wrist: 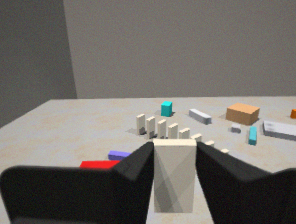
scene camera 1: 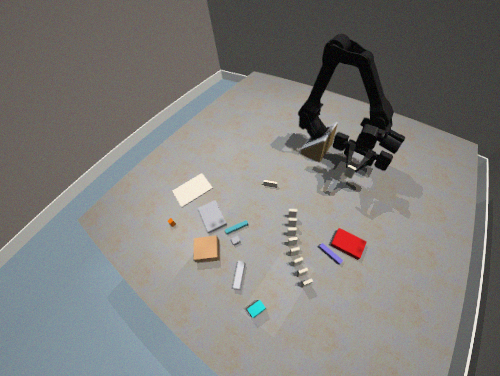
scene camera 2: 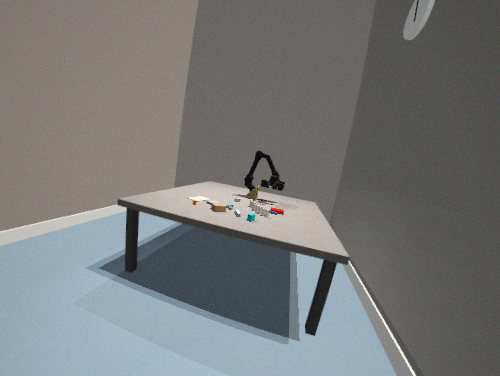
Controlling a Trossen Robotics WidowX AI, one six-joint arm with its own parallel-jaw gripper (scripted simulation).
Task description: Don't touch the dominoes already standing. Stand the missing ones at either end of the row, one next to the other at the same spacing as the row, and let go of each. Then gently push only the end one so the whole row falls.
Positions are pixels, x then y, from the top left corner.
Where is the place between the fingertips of my gripper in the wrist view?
At 173, 148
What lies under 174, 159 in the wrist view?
A cream domino.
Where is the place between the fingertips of my gripper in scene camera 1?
351, 169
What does my gripper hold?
A cream domino.
